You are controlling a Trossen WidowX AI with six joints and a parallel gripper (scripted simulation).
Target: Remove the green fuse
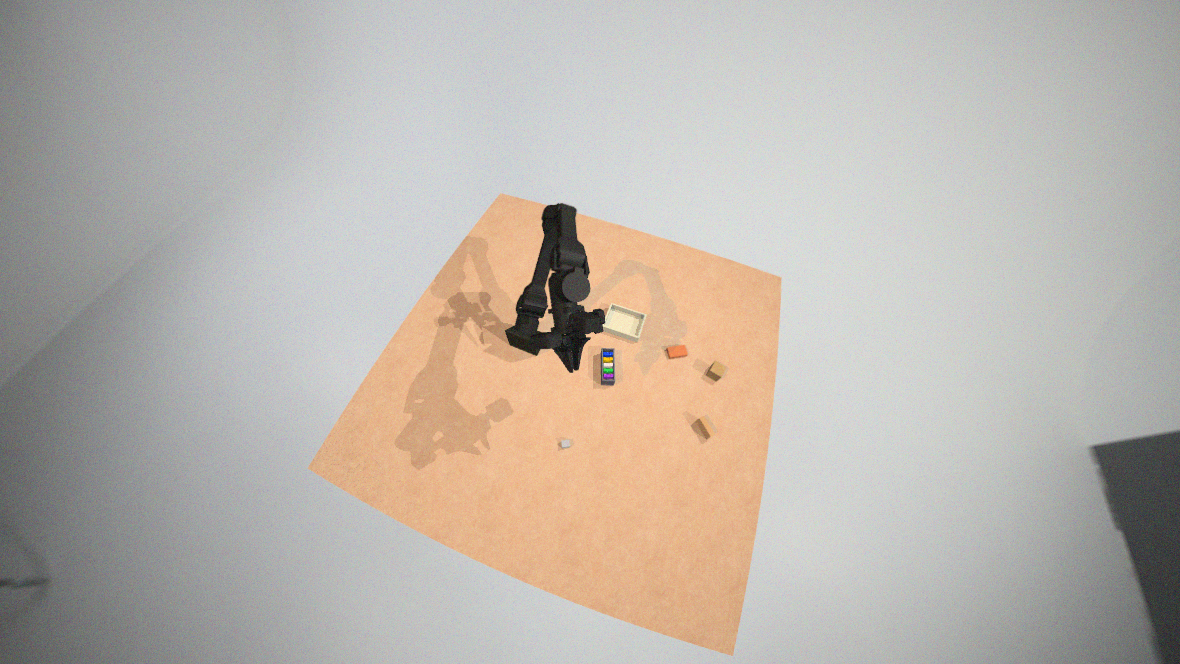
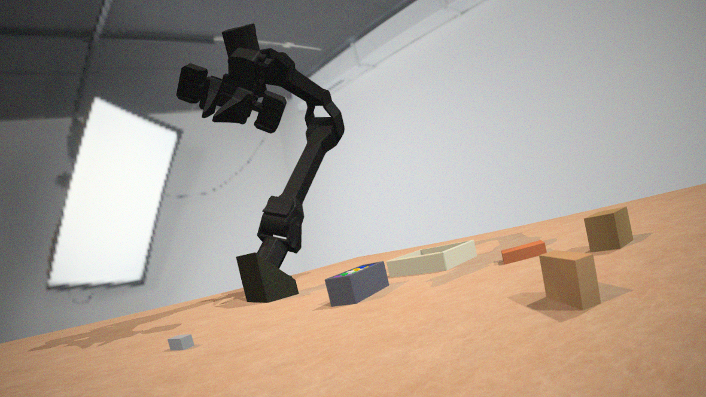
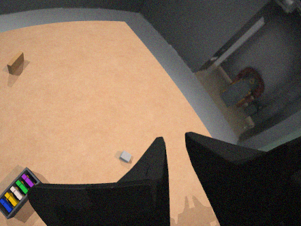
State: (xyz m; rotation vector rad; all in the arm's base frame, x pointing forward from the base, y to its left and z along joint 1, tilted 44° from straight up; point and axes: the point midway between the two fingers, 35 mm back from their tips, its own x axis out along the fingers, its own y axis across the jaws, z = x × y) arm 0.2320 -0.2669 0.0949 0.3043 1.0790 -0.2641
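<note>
The green fuse is 5 cm ahead of my gripper tip, 15 cm to the left of it and 28 cm below it. From my gripper tip the other things lie so: orange flat block: 24 cm ahead, 32 cm to the left, 29 cm below; then cream tray: 3 cm ahead, 35 cm to the left, 30 cm below; then small grey cube: 2 cm ahead, 11 cm to the right, 29 cm below.
</note>
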